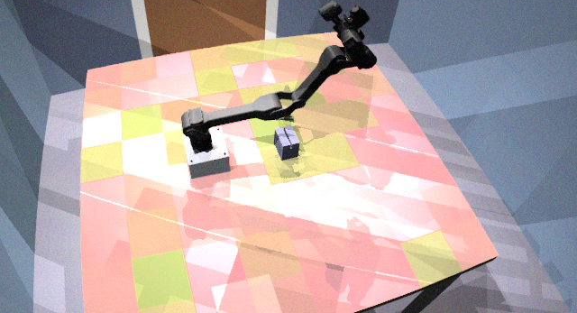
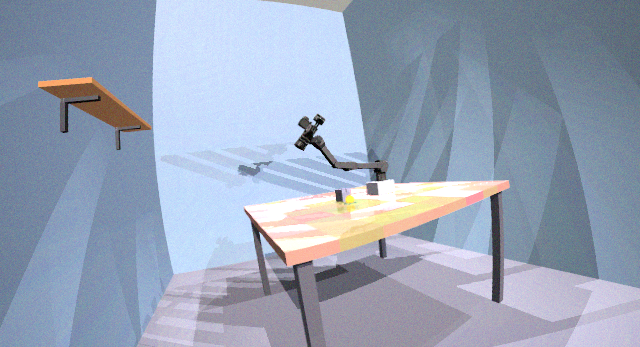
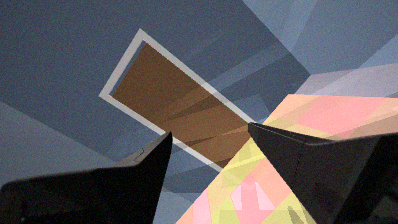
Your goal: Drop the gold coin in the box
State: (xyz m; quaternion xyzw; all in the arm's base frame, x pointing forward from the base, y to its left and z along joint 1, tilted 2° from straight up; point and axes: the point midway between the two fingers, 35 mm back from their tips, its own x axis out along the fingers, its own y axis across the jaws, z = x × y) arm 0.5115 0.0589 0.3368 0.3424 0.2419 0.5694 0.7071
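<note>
The thin gold coin lies 42 cm below my gripper tip, 16 cm behind it and 1 cm to the right of it.
</note>
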